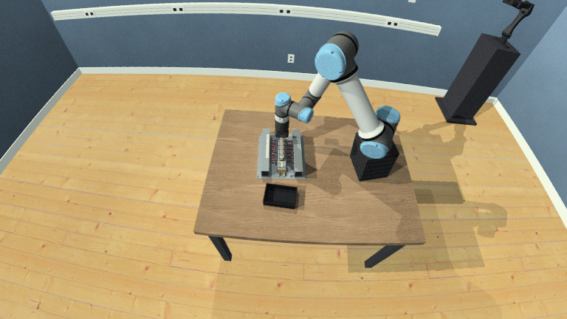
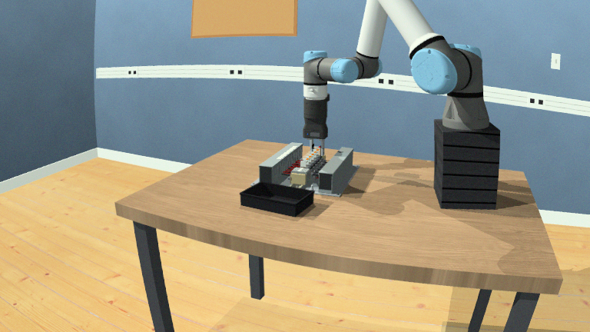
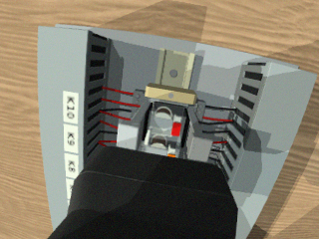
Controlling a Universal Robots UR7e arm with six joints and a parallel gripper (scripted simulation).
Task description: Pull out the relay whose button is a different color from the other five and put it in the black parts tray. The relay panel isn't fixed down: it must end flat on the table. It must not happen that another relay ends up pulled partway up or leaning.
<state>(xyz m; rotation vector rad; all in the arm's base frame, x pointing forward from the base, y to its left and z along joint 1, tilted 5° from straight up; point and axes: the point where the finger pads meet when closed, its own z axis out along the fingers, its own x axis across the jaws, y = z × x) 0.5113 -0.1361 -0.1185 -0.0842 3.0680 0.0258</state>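
My hand is 1 cm above the relay. From my hand the other things lie so: relay panel 9 cm to the left, 3 cm below, 1 cm behind; black parts tray 36 cm to the left, 4 cm below, 1 cm behind.
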